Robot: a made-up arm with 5 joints. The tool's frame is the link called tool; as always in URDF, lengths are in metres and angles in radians. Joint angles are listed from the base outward. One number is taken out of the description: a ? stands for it. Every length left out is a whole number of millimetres.
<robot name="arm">
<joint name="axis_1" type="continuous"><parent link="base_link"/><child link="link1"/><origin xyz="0.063 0 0.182"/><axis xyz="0 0 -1"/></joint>
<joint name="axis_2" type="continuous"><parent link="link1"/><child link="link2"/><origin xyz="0.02 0.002 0"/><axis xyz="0 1 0"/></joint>
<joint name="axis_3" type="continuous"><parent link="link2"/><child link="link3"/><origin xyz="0.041 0 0.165"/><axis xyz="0 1 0"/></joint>
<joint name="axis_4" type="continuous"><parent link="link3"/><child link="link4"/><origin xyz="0.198 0 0.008"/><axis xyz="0 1 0"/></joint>
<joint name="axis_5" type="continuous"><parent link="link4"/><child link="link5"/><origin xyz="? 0 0"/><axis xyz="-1 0 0"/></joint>
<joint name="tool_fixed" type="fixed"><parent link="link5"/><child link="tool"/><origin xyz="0 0 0" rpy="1.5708 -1.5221 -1.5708"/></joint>
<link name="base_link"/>
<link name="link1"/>
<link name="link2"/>
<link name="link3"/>
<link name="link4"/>
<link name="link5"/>
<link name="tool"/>
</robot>
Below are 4 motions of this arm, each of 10 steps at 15 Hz.
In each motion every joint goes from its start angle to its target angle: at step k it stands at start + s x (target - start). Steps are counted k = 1, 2, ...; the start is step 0. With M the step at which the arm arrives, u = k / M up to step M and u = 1 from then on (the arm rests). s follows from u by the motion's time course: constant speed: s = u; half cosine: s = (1 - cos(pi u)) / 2; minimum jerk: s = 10 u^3 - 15 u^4 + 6 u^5.
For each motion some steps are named. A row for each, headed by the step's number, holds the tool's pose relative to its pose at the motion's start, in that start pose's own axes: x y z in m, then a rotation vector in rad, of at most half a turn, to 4 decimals.
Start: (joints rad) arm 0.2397 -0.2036 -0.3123 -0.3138 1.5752
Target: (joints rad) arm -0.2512 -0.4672 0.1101 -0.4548 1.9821
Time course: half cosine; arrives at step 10
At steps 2, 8, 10:
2: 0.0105 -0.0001 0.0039 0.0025 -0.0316 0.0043
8: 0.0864 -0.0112 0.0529 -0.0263 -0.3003 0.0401
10: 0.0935 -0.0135 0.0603 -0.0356 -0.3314 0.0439

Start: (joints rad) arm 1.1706 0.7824 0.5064 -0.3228 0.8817
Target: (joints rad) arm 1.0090 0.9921 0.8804 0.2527 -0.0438
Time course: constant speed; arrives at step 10
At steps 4, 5, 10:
4: -0.0346 0.0570 0.0090 0.2998 0.3566 -0.3028
5: -0.0435 0.0696 0.0143 0.3508 0.4658 -0.3718
10: -0.0858 0.1194 0.0560 0.4306 1.0972 -0.6479

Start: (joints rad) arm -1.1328 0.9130 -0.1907 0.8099 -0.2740
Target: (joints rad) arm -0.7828 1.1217 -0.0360 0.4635 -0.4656
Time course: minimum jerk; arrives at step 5
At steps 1, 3, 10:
1: 0.0001 -0.0070 -0.0050 -0.0010 0.0007 -0.0314
3: -0.0133 -0.0802 -0.0553 -0.0117 0.0078 -0.3695
10: -0.0297 -0.1138 -0.0779 -0.0166 0.0112 -0.5414

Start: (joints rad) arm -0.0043 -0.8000 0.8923 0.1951 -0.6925
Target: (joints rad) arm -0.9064 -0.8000 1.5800 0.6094 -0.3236
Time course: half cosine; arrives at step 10
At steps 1, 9, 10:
1: -0.0059 -0.0003 -0.0007 -0.0025 0.0341 0.0156
9: -0.1789 -0.0722 0.0699 -0.0041 1.2122 0.9922
10: -0.1805 -0.0758 0.0727 -0.0034 1.2369 1.0253

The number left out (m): 0.047
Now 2 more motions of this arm.
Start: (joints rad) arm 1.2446 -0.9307 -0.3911 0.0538 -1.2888
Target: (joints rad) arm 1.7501 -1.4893 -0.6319 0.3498 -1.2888
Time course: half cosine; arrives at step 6
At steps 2, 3, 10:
2: 0.0011 0.0566 0.0284 0.1153 -0.0583 0.1228
3: -0.0141 0.1082 0.0655 0.2333 -0.1013 0.2495
10: -0.0870 0.1792 0.1584 0.4732 -0.1393 0.5101

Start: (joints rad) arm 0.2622 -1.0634 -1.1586 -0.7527 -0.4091
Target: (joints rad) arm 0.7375 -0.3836 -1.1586 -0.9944 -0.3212
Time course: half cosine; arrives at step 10
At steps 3, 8, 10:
3: -0.0488 0.0017 0.0355 0.0472 0.1229 0.0387
8: -0.1444 -0.0390 0.1929 0.2113 0.5213 0.2319
10: -0.1477 -0.0502 0.2155 0.2339 0.5729 0.2654

